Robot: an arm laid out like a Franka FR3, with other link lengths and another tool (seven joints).
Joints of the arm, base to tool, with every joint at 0 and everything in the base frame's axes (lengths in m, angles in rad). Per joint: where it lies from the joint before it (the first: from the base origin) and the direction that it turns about. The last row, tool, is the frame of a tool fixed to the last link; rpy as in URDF.
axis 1: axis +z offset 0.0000 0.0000 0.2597
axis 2: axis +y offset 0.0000 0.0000 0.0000
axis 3: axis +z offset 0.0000 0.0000 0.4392
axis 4: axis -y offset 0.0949 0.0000 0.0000
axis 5: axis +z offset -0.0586 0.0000 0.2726
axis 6: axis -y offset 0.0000 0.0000 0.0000
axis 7: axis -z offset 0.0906 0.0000 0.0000
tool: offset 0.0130 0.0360 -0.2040 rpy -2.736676 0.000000 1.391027
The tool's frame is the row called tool.
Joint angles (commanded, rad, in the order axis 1, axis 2, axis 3, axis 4, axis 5, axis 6, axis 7), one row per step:
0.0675, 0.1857, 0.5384, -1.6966, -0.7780, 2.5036, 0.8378
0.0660, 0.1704, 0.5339, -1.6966, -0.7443, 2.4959, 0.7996
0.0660, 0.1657, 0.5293, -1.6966, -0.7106, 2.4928, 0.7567
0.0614, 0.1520, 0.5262, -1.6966, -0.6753, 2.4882, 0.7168
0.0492, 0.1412, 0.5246, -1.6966, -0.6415, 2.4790, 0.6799
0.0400, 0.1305, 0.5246, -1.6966, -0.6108, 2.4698, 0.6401
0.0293, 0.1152, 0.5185, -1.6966, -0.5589, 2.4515, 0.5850
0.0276, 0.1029, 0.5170, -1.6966, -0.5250, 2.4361, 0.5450
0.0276, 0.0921, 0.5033, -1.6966, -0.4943, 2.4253, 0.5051
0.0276, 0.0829, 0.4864, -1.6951, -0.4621, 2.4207, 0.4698
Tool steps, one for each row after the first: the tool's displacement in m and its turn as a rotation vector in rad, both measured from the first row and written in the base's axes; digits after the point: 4 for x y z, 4 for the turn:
-0.0040, -0.0037, 0.0063, -0.0062, 0.0049, 0.0059
-0.0055, -0.0056, 0.0071, -0.0133, 0.0174, 0.0198
-0.0088, -0.0096, 0.0130, -0.0165, 0.0227, 0.0278
-0.0092, -0.0177, 0.0165, -0.0207, 0.0330, 0.0262
-0.0113, -0.0232, 0.0198, -0.0289, 0.0416, 0.0327
-0.0136, -0.0330, 0.0234, -0.0351, 0.0617, 0.0344
-0.0188, -0.0354, 0.0263, -0.0430, 0.0745, 0.0456
-0.0203, -0.0425, 0.0289, -0.0513, 0.0842, 0.0499
-0.0201, -0.0503, 0.0327, -0.0506, 0.0904, 0.0508

